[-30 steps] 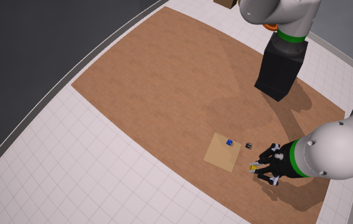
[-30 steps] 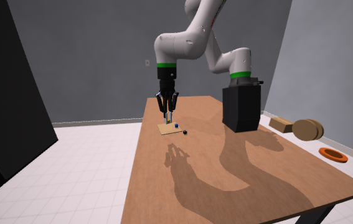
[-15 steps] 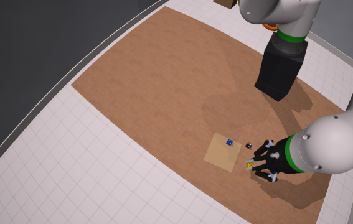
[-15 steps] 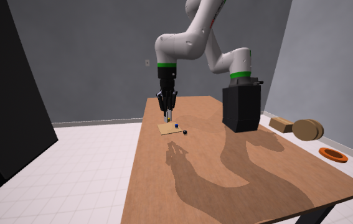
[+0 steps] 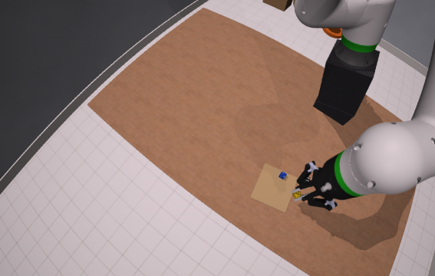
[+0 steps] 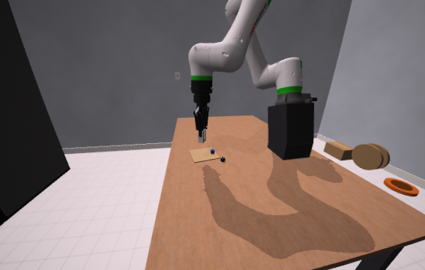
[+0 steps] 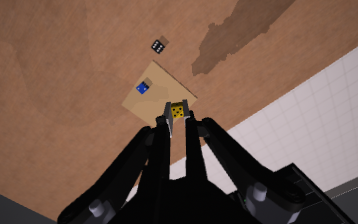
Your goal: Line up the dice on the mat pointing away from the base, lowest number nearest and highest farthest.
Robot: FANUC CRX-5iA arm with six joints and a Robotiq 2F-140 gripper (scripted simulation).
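My gripper is now 14 cm above the tan mat, 5 cm to the left of it and 1 cm past it. From my hand the other things lie so: blue die: 12 cm below, 6 cm to the right, 6 cm behind; yellow die: 2 cm below; black die: 13 cm below, 10 cm behind, 3 cm to the left.
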